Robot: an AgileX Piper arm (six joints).
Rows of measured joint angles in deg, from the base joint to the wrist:
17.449, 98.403, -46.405, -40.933, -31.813, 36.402
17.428, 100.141, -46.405, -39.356, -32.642, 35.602
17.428, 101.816, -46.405, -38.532, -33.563, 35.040
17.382, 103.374, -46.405, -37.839, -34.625, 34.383
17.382, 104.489, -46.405, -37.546, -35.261, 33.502
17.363, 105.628, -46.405, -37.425, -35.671, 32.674
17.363, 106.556, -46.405, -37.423, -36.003, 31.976
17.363, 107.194, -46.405, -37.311, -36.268, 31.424
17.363, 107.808, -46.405, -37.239, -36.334, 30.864
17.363, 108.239, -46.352, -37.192, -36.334, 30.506
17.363, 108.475, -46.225, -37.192, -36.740, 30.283
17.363, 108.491, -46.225, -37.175, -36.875, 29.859
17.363, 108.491, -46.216, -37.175, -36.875, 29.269
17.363, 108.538, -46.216, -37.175, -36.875, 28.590
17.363, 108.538, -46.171, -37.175, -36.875, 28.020
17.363, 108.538, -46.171, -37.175, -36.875, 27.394
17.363, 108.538, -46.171, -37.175, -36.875, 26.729
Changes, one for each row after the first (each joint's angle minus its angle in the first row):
-0.021, 1.738, 0.000, 1.577, -0.829, -0.800
-0.021, 3.413, 0.000, 2.401, -1.750, -1.362
-0.067, 4.971, 0.000, 3.094, -2.812, -2.019
-0.067, 6.086, 0.000, 3.387, -3.448, -2.900
-0.086, 7.225, 0.000, 3.508, -3.858, -3.728
-0.086, 8.153, 0.000, 3.510, -4.190, -4.426
-0.086, 8.791, 0.000, 3.622, -4.455, -4.978
-0.086, 9.405, 0.000, 3.694, -4.521, -5.538
-0.086, 9.836, 0.053, 3.741, -4.521, -5.896
-0.086, 10.072, 0.180, 3.741, -4.927, -6.119
-0.086, 10.088, 0.180, 3.758, -5.062, -6.543
-0.086, 10.088, 0.189, 3.758, -5.062, -7.133
-0.086, 10.135, 0.189, 3.758, -5.062, -7.812
-0.086, 10.135, 0.234, 3.758, -5.062, -8.382
-0.086, 10.135, 0.234, 3.758, -5.062, -9.008
-0.086, 10.135, 0.234, 3.758, -5.062, -9.673

